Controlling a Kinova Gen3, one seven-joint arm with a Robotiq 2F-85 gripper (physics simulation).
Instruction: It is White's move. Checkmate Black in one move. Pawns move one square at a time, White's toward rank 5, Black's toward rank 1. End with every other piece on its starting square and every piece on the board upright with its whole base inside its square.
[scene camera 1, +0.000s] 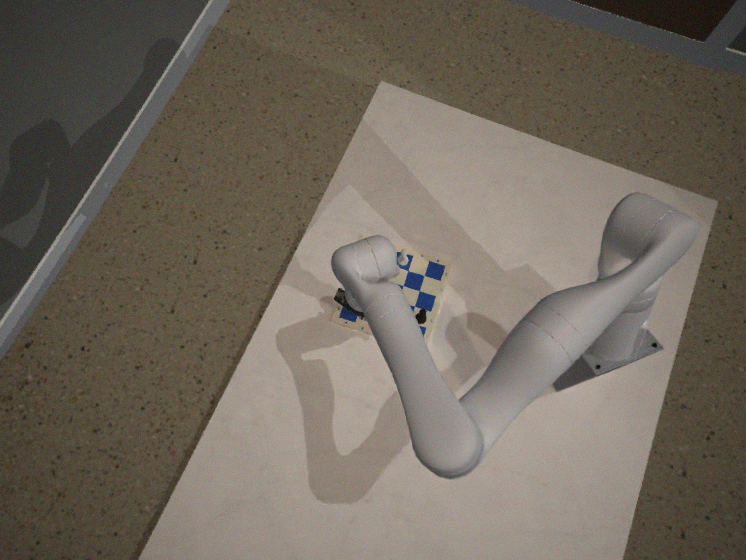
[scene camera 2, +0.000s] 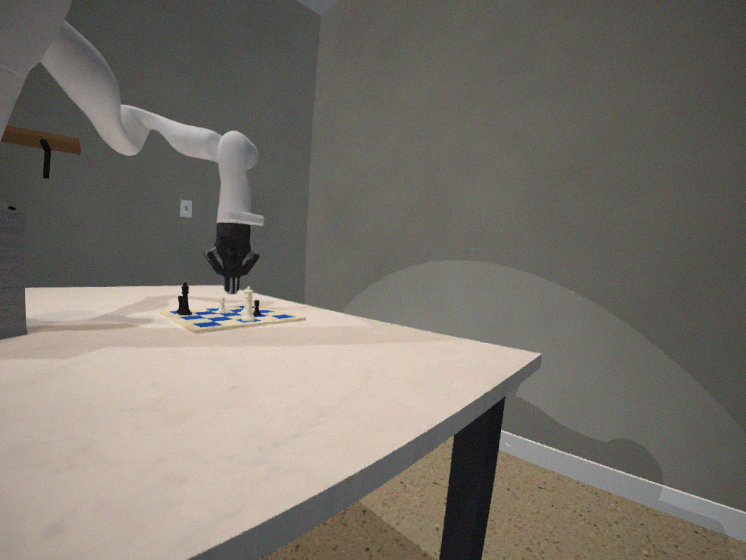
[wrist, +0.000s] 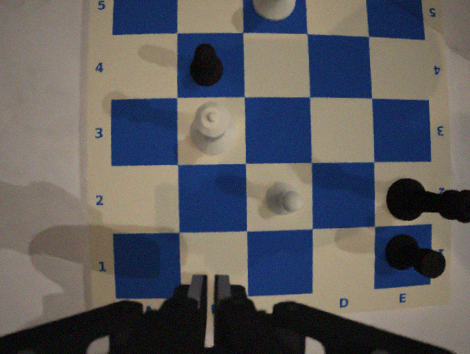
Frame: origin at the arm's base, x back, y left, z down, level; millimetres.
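Where they show: gripper, fingertip midpoint: (scene camera 2: 231, 294) (wrist: 210, 294); arm's base, link origin: (scene camera 1: 609, 339).
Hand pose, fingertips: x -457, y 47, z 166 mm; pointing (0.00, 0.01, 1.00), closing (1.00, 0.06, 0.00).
Each offset is from my fingertips to the top centre of the thing. "*": to the spot under its first point. Level surfaces: height alone.
The board @(dx +42, dy -81, dz +32 mm) (scene camera 1: 435, 270) (scene camera 2: 207, 324) (wrist: 100, 165) lies flat. In the wrist view a white piece's base @(* dx +42, dy -150, dz +25 mm) (wrist: 274, 9) is on C5; this tall king-like piece @(* dx +42, dy -153, dz +11 mm) (scene camera 1: 402, 259) (scene camera 2: 247, 307) stands upright. A black pawn @(dx +2, dy -117, dz +1 mm) (wrist: 206, 67) (scene camera 2: 256, 308) is on B4, a larger white piece @(dx +4, dy -81, dz -21 mm) (wrist: 212, 127) with a knobbed top on B3, a white pawn @(dx +42, dy -42, dz +1 mm) (wrist: 283, 200) (scene camera 2: 222, 305) on C2. The black king @(dx +118, dy -38, dz -31 mm) (wrist: 406, 199) (scene camera 2: 184, 299) (scene camera 1: 421, 316) is on E2, a smaller black piece @(dx +115, dy -6, dz -1 mm) (wrist: 402, 251) on E1. My gripper (wrist: 210, 294) (scene camera 2: 231, 285) is shut and empty above the board, its tips over B1 in the wrist view.
The pale table @(dz +38 mm) (scene camera 1: 301, 434) (scene camera 2: 271, 409) carries the board; its edge (scene camera 2: 385, 461) shows in scene camera 2. The arm (scene camera 1: 409, 367) (scene camera 2: 235, 180) reaches over the board and hides part of it in scene camera 1. The arm's base plate (scene camera 1: 638, 352) is on the table at right.
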